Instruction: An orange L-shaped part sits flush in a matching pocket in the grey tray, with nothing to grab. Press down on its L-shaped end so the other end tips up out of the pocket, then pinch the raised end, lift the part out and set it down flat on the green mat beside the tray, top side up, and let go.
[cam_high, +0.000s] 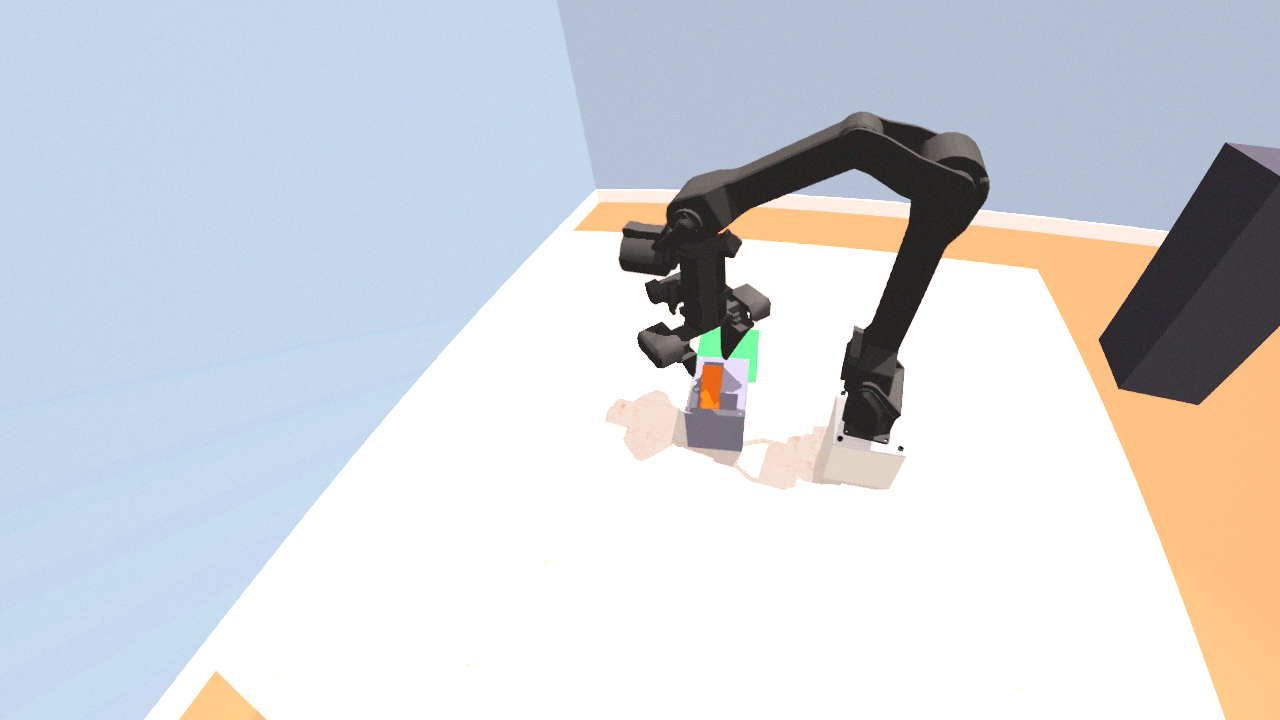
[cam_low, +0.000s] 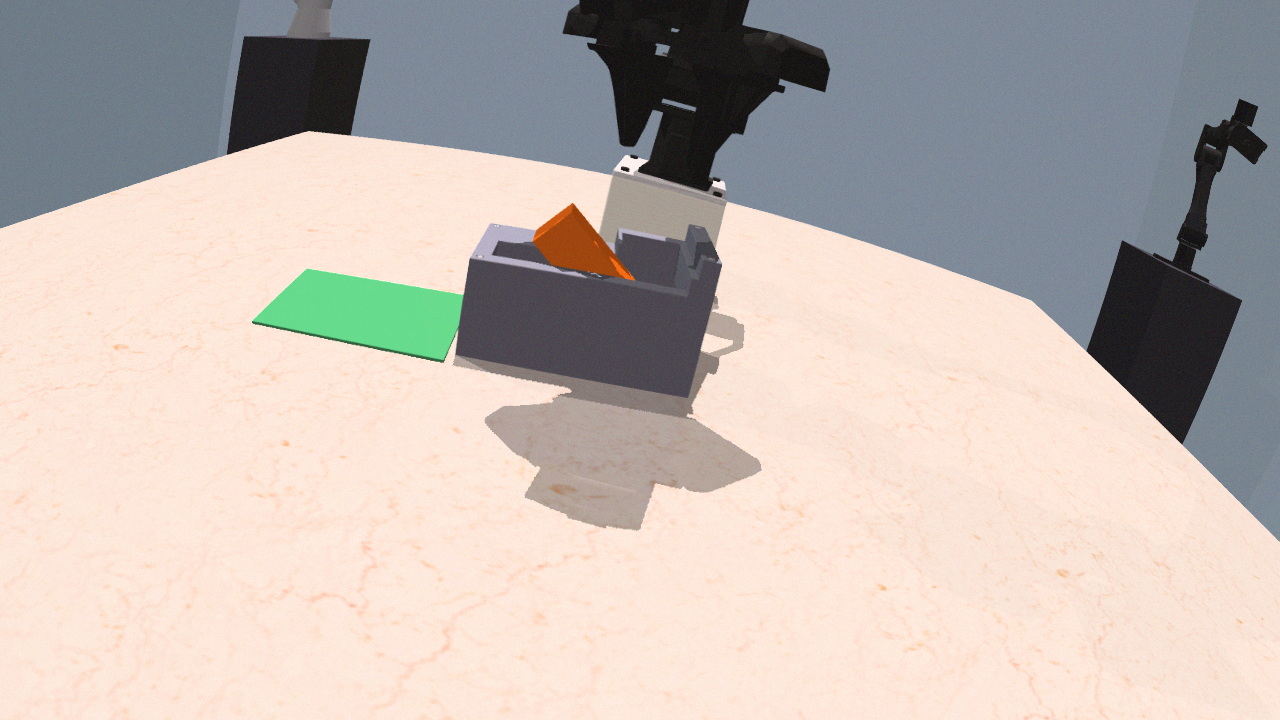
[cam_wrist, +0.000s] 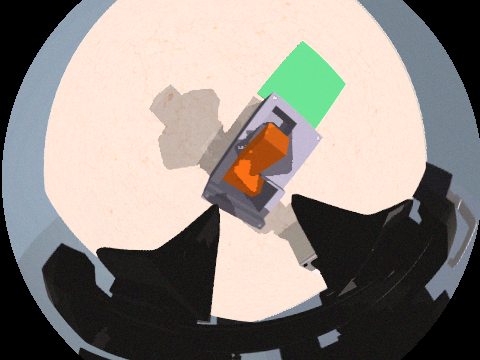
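My gripper tip is now 1 cm past the orange L-shaped part, 1 cm to the left of it and 10 cm above it. From my gripper tip the other things lie so: green mat: 3 cm ahead, 18 cm to the right, 16 cm below.
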